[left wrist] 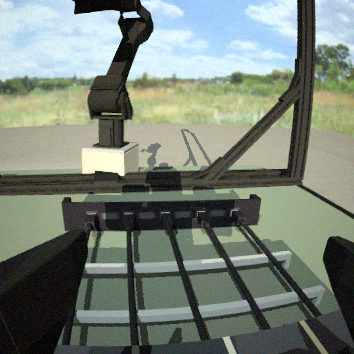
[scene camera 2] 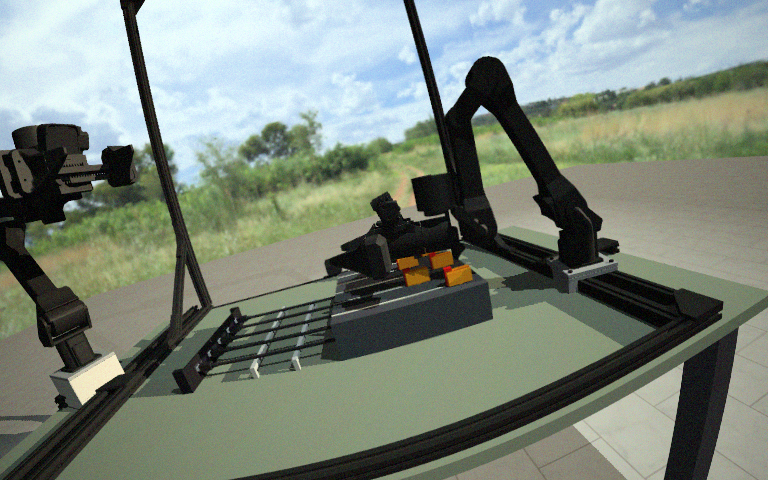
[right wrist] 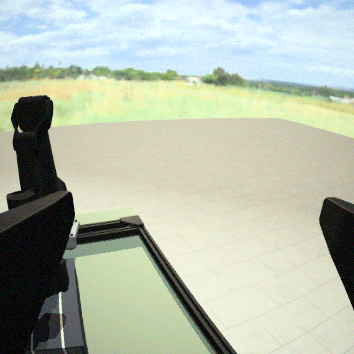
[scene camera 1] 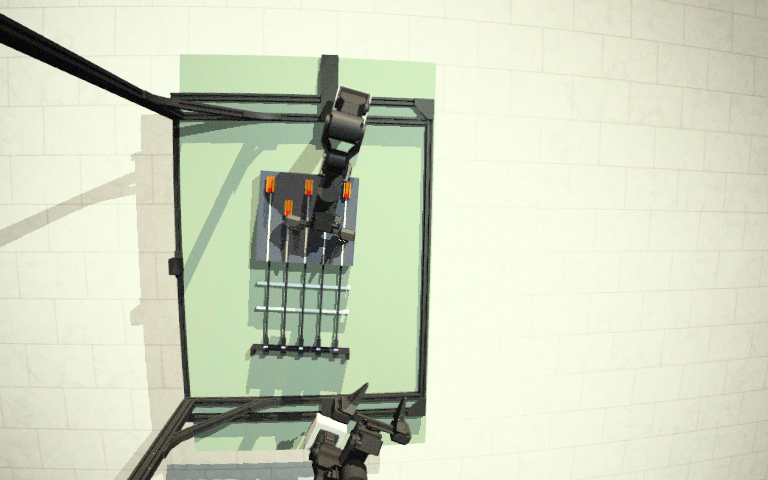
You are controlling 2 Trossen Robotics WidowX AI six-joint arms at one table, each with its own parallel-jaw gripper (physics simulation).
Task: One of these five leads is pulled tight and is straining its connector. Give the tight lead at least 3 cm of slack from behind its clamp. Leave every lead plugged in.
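Seen in the pictures: left gripper, fingertip midpoint: (left wrist: 211, 248) (scene camera 2: 335, 254) (scene camera 1: 312, 259); right gripper, fingertip midpoint: (scene camera 2: 101, 148) (right wrist: 201, 208) (scene camera 1: 387, 390); left arm's base at its link origin: (scene camera 2: 580, 260); right arm's base at its link origin: (left wrist: 110, 144) (scene camera 2: 81, 363) (scene camera 1: 325, 440).
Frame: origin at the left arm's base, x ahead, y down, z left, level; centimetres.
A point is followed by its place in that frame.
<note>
Several dark leads (scene camera 1: 303, 294) {z -0.1, x 56.6, y 0.9 cm} (left wrist: 132, 290) {z 4.9, x 55.5, y 0.8 cm} run from the connector bar (scene camera 1: 252, 350) {z -10.9, x 76.3, y -1.0 cm} (scene camera 2: 184, 380) {z 17.6, x 71.1, y 0.8 cm} (left wrist: 75, 212) {z 15.5, x 71.0, y 0.6 cm} across two pale rails (scene camera 1: 275, 309) {z -7.1, x 63.1, y 1.3 cm} (left wrist: 105, 316) {z 6.8, x 52.4, y 1.4 cm} onto a dark block (scene camera 1: 262, 226) (scene camera 2: 419, 322). Orange clamps (scene camera 1: 270, 184) {z -15.9, x 27.4, y -5.5 cm} (scene camera 2: 457, 275) {z 5.6, x 23.9, y -4.7 cm} stand on it; the second from the left (scene camera 1: 288, 208) {z -9.7, x 32.6, y -5.5 cm} in scene camera 1 sits nearer the bar. One clamp is hidden under the left arm. Every lead looks straight; which is tight I cannot tell. My left gripper (scene camera 1: 318, 230) (left wrist: 211, 248) {z 0.0, x 43.7, y -11.1 cm} is open, low over the block. My right gripper (scene camera 1: 385, 393) {z 22.8, x 64.4, y -36.2 cm} (right wrist: 201, 208) {z 22.8, x 64.4, y -36.2 cm} is open, away from the leads.
A black frame (scene camera 1: 428, 254) {z 33.5, x 36.2, y 1.5 cm} (scene camera 2: 509, 414) {z 30.5, x 22.8, y 1.5 cm} surrounds the work area, with an upright post (scene camera 2: 151, 124) {z -24.9, x 97.4, y -56.3 cm} (left wrist: 304, 100) {z -26.5, x 97.5, y -16.6 cm}. The right arm's pale base (scene camera 2: 87, 379) {z 19.6, x 94.4, y -1.7 cm} (left wrist: 110, 160) {z 15.6, x 93.7, y -1.4 cm} stands beyond the connector bar. The left arm reaches over the clamps from the top in scene camera 1.
</note>
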